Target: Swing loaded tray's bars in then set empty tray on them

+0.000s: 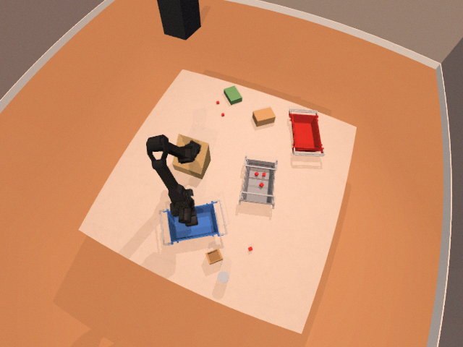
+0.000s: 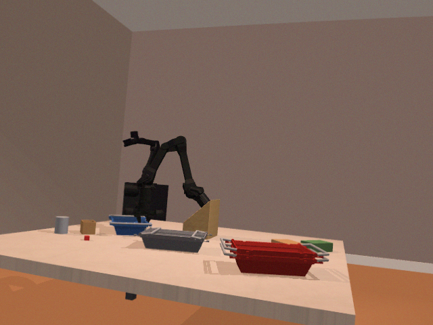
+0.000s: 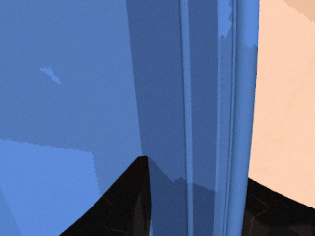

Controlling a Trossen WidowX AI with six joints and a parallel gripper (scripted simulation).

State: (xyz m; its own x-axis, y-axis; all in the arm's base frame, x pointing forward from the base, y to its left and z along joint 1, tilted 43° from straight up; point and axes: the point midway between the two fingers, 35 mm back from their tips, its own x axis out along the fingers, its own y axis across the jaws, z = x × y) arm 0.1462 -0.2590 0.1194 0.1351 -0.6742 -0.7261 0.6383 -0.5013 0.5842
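The blue tray is 4 cm ahead of my gripper tip, 5 cm to the right of it and 3 cm above it. Also, from my gripper tip: grey cylinder (31 cm ahead, 21 cm to the right, 2 cm above); then brown box (22 cm ahead, 14 cm to the right); then red cube (36 cm ahead, 2 cm to the right).
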